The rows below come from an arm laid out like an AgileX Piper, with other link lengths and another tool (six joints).
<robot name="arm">
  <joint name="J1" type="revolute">
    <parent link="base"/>
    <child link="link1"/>
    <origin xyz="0 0 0.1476"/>
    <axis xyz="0 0 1"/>
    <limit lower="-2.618" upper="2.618"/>
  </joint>
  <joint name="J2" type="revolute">
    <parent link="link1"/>
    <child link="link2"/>
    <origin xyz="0 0 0" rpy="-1.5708 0 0"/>
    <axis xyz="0 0 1"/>
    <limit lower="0" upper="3.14"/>
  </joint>
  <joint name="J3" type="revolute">
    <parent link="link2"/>
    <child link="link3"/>
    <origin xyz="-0.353 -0.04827 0"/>
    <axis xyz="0 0 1"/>
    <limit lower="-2.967" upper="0"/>
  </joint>
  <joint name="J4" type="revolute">
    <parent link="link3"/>
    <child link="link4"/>
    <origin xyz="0.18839 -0.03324 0" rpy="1.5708 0 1.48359"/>
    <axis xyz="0 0 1"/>
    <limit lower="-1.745" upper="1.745"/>
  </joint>
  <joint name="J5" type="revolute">
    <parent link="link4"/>
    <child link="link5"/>
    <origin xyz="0 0 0" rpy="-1.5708 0 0"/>
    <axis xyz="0 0 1"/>
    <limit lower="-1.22" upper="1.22"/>
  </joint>
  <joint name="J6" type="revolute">
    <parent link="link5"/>
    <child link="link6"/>
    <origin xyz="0 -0.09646 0" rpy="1.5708 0 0"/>
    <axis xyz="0 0 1"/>
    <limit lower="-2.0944" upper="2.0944"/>
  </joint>
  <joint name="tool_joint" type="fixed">
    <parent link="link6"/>
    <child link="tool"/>
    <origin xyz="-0.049 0.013 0.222" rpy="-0.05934 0 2.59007"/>
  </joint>
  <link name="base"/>
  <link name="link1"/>
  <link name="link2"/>
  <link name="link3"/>
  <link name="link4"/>
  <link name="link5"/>
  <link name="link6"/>
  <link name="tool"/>
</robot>
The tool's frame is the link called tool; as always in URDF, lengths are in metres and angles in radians.
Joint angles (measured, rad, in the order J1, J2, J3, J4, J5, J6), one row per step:
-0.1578, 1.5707, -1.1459, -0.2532, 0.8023, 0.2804
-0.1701, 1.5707, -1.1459, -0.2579, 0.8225, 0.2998
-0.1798, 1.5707, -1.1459, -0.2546, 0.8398, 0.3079
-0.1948, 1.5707, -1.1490, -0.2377, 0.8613, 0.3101
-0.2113, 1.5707, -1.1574, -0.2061, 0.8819, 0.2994
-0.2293, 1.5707, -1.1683, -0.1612, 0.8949, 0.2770
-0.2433, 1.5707, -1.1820, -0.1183, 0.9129, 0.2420
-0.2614, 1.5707, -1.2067, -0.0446, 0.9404, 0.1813
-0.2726, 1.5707, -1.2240, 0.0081, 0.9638, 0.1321
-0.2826, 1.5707, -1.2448, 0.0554, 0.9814, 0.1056
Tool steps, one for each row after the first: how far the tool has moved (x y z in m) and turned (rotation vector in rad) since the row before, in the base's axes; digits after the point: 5 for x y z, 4 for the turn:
-0.00716, -0.00715, -0.00295, 0.0045, 0.0155, -0.0328
-0.00599, -0.00383, -0.00290, 0.0075, 0.0141, -0.0222
-0.00664, -0.00289, -0.00314, 0.0180, 0.0142, -0.0275
-0.00438, 0.00024, -0.00185, 0.0267, 0.0083, -0.0212
-0.00080, 0.00316, -0.00016, 0.0341, -0.0025, -0.0137
-0.00035, 0.00516, 0.00044, 0.0288, 0.0012, 0.0031
0.00231, 0.01168, 0.00281, 0.0490, -0.0057, 0.0155
0.00136, 0.01011, 0.00222, 0.0344, -0.0023, 0.0206
0.00398, 0.00782, 0.00508, 0.0344, -0.0139, 0.0038

